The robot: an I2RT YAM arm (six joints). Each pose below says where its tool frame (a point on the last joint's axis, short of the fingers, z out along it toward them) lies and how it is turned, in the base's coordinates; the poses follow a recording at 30 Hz.
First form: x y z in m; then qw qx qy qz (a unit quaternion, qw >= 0).
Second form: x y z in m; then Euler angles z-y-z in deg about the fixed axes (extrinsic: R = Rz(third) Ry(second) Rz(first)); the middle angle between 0 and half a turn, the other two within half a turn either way. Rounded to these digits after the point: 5 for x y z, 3 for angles.
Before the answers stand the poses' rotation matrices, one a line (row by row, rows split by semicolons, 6 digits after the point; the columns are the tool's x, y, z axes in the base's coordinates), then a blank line. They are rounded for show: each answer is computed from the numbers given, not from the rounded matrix.
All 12 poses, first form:
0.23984, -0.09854, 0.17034, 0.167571, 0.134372, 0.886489, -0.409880
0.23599, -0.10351, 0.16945, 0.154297, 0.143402, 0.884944, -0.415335
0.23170, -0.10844, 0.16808, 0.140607, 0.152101, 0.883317, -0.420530
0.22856, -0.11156, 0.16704, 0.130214, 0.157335, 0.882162, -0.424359
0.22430, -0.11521, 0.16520, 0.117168, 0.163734, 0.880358, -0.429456
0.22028, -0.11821, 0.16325, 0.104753, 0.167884, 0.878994, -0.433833
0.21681, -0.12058, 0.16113, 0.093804, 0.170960, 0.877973, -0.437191
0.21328, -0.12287, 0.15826, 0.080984, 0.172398, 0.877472, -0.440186
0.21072, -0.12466, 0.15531, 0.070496, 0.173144, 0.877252, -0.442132
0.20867, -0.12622, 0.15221, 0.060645, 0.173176, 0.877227, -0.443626
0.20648, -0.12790, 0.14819, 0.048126, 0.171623, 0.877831, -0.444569
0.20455, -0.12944, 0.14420, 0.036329, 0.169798, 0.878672, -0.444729
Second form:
-0.907728 0.375607 0.186947; 0.100871 0.627885 -0.771742; -0.407252 -0.681674 -0.607837
-0.911257 0.381975 0.153969; 0.125635 0.613866 -0.779349; -0.392208 -0.690843 -0.607379
-0.914190 0.386966 0.120475; 0.150448 0.600039 -0.785696; -0.376327 -0.700150 -0.606768
-0.916580 0.388105 0.096207; 0.167075 0.590330 -0.789681; -0.363273 -0.707732 -0.605928
-0.918926 0.388926 0.065666; 0.187652 0.577517 -0.794519; -0.346933 -0.717781 -0.603678
-0.921684 0.386029 0.038487; 0.204247 0.567208 -0.797846; -0.329822 -0.727501 -0.601631
-0.923947 0.382217 0.015230; 0.218176 0.559273 -0.799758; -0.314199 -0.735611 -0.600129
-0.927441 0.373845 -0.009652; 0.231253 0.553031 -0.800424; -0.293897 -0.744579 -0.599356
-0.930103 0.366119 -0.029419; 0.241445 0.549081 -0.800134; -0.276790 -0.751310 -0.599099
-0.932664 0.357637 -0.047252; 0.250022 0.546412 -0.799327; -0.260050 -0.757318 -0.599036
-0.936459 0.344103 -0.068104; 0.258521 0.545808 -0.797032; -0.237090 -0.763994 -0.600084
-0.939698 0.330707 -0.087186; 0.266081 0.546769 -0.793879; -0.214871 -0.769205 -0.601792

0.23984, -0.09854, 0.17034, -59.145, 127.433, -76.383
0.23599, -0.10351, 0.16945, -60.415, 127.400, -78.825
0.23170, -0.10844, 0.16808, -61.742, 127.356, -81.282
0.22856, -0.11156, 0.16704, -62.829, 127.296, -83.054
0.22430, -0.11521, 0.16520, -64.204, 127.134, -85.275
0.22028, -0.11821, 0.16325, -65.612, 126.987, -87.238
0.21681, -0.12058, 0.16113, -66.871, 126.879, -88.909
0.21328, -0.12287, 0.15826, -68.460, 126.824, -90.691
0.21072, -0.12466, 0.15531, -69.776, 126.805, -92.106
0.20867, -0.12622, 0.15221, -71.048, 126.801, -93.383
0.20648, -0.12790, 0.14819, -72.759, 126.876, -94.884
0.20455, -0.12944, 0.14420, -74.393, 126.998, -96.267

